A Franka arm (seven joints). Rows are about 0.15 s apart.
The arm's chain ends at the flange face. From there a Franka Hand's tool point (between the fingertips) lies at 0.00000 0.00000 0.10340 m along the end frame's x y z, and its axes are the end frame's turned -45 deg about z.
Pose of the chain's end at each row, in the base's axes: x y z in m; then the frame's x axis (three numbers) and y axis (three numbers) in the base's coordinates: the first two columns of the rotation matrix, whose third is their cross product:
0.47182 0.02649 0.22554 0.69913 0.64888 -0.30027 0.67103 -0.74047 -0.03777
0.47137 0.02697 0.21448 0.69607 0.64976 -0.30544 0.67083 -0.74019 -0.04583
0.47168 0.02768 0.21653 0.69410 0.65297 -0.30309 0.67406 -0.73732 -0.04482
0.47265 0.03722 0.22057 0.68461 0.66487 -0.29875 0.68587 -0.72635 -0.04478
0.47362 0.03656 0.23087 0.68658 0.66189 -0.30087 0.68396 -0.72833 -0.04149
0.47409 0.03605 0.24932 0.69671 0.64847 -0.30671 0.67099 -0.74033 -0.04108
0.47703 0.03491 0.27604 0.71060 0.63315 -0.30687 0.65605 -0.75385 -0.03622
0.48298 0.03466 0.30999 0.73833 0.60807 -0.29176 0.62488 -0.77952 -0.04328
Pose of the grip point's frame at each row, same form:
0.44630 0.00839 0.12699 0.01987 0.98242 -0.18562 0.96885 -0.06476 -0.23903
0.44491 0.00908 0.11614 0.01785 0.98284 -0.18357 0.96654 -0.06394 -0.24839
0.44555 0.00977 0.11810 0.01417 0.98308 -0.18262 0.96744 -0.05964 -0.24601
0.44713 0.01920 0.12200 -0.00089 0.98374 -0.17958 0.96908 -0.04347 -0.24291
0.44812 0.01823 0.13235 0.00185 0.98303 -0.18341 0.96912 -0.04698 -0.24209
0.44786 0.01773 0.15100 0.01819 0.98203 -0.18783 0.96711 -0.06495 -0.24592
0.45074 0.01675 0.17770 0.03857 0.98076 -0.19138 0.96637 -0.08535 -0.24260
0.45674 0.01911 0.21119 0.08022 0.98117 -0.17570 0.96394 -0.12123 -0.23691

